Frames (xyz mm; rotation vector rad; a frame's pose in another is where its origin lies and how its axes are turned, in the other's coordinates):
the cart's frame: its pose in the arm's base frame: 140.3 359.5 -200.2 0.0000 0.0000 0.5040
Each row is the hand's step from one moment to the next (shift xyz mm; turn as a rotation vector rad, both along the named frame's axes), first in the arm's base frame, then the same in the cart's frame.
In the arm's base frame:
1: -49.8 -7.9 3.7 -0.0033 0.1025 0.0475
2: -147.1 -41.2 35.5 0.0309 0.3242 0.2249
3: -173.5 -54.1 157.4 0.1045 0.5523 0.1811
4: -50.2 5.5 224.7 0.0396 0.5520 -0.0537
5: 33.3 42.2 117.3 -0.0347 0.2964 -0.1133
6: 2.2 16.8 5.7 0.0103 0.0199 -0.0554
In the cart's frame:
1: -47.4 17.1 3.7 0.0466 0.0913 0.0475
2: -148.7 35.0 35.5 0.1836 0.2690 0.2249
3: -178.1 36.4 157.4 0.3582 0.4332 0.1811
4: -41.3 29.1 224.7 0.3013 0.4642 -0.0537
5: 49.5 20.9 117.3 0.1128 0.2763 -0.1133
6: 10.0 13.6 5.7 0.0186 0.0125 -0.0554

